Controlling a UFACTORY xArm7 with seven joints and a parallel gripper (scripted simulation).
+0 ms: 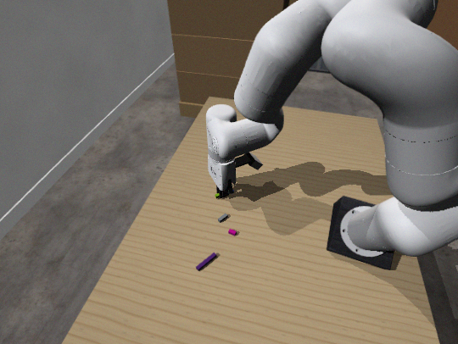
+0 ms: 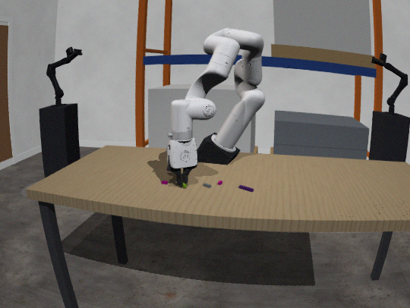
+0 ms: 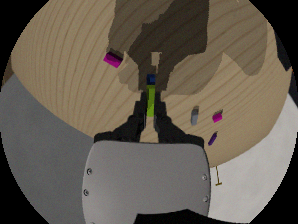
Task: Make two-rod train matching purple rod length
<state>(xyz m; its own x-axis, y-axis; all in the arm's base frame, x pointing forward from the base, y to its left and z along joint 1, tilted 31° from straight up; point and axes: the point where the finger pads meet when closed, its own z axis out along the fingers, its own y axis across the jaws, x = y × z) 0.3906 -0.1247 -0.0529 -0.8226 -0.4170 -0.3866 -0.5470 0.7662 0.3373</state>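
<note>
The lime rod lies 2 cm below my hand. The rest, counted from my hand: grey rod: 1 cm behind, 9 cm to the left, 2 cm below; blue rod: 3 cm behind, 2 cm to the right, 2 cm below; purple rod: 1 cm ahead, 23 cm to the left, 2 cm below.
</note>
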